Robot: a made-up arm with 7 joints.
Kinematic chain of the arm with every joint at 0, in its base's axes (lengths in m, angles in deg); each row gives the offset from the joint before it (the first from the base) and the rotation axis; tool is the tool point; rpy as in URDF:
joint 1: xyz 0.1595 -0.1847 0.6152 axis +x
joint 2: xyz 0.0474 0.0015 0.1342 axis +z
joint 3: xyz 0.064 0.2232 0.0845 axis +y
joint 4: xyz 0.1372 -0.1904 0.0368 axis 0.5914 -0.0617 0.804
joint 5: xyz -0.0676 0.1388 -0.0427 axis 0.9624 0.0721 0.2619
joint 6: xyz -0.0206 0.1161 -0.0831 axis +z
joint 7: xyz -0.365 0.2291 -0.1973 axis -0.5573 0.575 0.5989
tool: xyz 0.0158 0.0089 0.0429 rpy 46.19 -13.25 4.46
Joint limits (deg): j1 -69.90..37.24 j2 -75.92..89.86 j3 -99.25..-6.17 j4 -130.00..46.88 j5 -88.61..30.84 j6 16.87..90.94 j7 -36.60..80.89
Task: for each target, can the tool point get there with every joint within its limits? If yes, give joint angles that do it. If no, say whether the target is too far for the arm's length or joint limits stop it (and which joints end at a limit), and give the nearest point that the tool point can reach.
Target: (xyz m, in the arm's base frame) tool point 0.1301 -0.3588 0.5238
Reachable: yes | joints 14.27 36.65 -17.97 25.73 -58.06 59.93 -24.32
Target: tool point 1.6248 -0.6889 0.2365
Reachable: no: too far | nearest point 0.9373 -0.5108 0.5087 | short by 0.761 m
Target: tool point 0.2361 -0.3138 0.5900
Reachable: yes | joints -56.58 -28.31 -81.95 -5.79 -66.54 79.88 55.71
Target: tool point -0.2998 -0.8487 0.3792
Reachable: no: joint limits stop it (at a limit: joint 2, joint 3, joint 5, joint 6, joint 7) | nearest point -0.1455 -0.6112 0.4636 | short by 0.295 m
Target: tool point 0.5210 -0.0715 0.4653
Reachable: yes | joints -5.46 -17.08 -78.47 -31.71 -44.45 45.83 -20.41
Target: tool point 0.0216 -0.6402 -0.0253
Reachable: no: joint limits stop it (at a limit: joint 1, joint 2, joint 3, joint 6, joint 7) | nearest point 0.0586 -0.4541 0.1081 | short by 0.232 m
